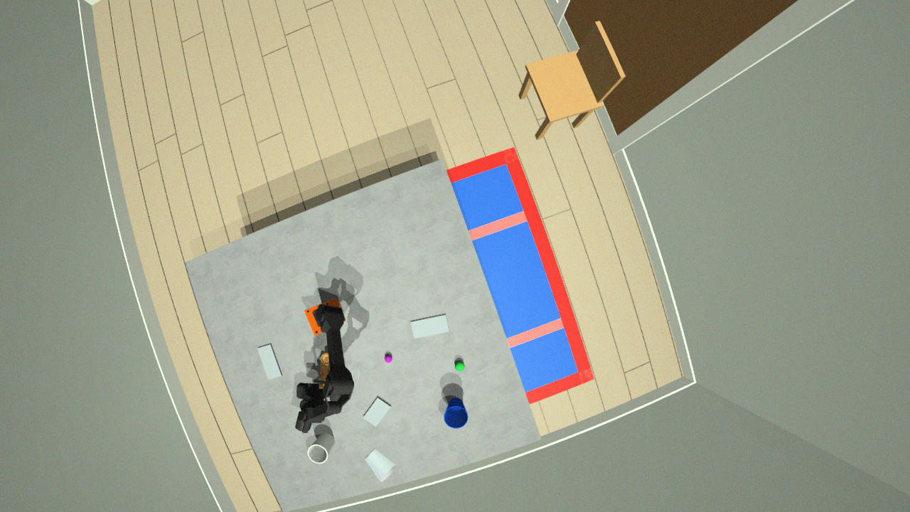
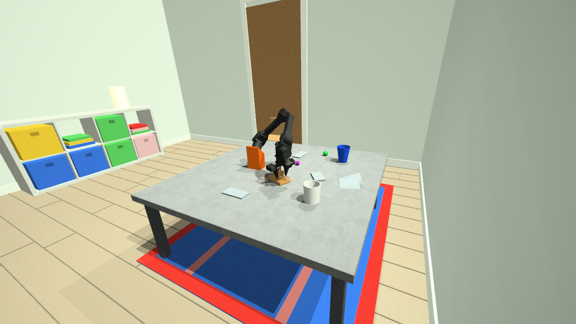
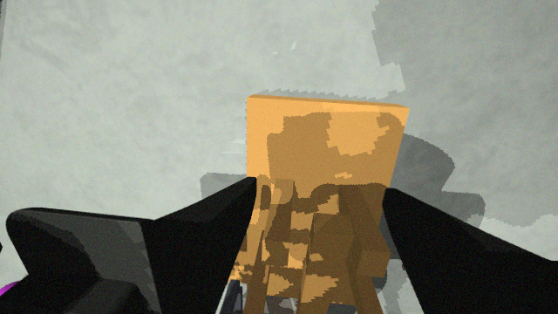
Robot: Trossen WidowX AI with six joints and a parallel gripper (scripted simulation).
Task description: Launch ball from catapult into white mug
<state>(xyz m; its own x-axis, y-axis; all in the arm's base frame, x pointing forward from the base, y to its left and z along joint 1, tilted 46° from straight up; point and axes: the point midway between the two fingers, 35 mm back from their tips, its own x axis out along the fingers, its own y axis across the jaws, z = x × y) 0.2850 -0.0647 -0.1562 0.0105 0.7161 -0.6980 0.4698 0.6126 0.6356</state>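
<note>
My gripper tip is now 10 mm past the purple ball, 300 mm to the right of it and 20 mm above it. The rest, counted from my gripper tip: white mug: 250 mm ahead, 140 mm to the right; then blue cup: 290 mm ahead, 480 mm to the left; then wooden catapult: 50 mm behind, 50 mm to the left, 20 mm above.
</note>
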